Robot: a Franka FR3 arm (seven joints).
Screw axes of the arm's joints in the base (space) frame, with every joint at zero. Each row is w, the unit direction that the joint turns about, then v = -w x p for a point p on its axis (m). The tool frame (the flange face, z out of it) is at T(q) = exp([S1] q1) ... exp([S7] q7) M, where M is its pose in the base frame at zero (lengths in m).
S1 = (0, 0, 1, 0, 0, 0)
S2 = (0, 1, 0, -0.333, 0, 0)
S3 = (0, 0, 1, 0, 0, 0)
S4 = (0, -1, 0, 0.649, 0, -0.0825)
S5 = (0, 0, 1, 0, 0, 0)
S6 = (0, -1, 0, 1.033, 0, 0)
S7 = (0, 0, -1, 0, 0.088, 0)
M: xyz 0.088 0 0.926 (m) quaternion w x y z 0 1 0 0
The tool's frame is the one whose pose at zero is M.
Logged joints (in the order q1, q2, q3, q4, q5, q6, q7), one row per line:
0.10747, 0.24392, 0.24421, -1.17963, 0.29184, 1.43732, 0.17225
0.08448, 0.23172, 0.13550, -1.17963, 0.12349, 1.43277, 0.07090
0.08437, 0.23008, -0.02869, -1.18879, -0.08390, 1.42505, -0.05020
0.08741, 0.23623, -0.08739, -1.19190, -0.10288, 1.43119, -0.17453
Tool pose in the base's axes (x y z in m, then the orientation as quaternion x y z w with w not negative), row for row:
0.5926, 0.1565, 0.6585, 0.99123, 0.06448, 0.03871, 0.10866
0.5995, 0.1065, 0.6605, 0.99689, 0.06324, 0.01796, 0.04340
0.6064, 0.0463, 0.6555, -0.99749, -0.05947, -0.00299, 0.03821
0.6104, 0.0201, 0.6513, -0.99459, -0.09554, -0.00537, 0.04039
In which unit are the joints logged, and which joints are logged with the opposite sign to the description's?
The joints are logged in radians. Opposite sign: q5.
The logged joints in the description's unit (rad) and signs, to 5 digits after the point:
0.10747, 0.24392, 0.24421, -1.17963, -0.29184, 1.43732, 0.17225
0.08448, 0.23172, 0.13550, -1.17963, -0.12349, 1.43277, 0.07090
0.08437, 0.23008, -0.02869, -1.18879, 0.08390, 1.42505, -0.05020
0.08741, 0.23623, -0.08739, -1.19190, 0.10288, 1.43119, -0.17453

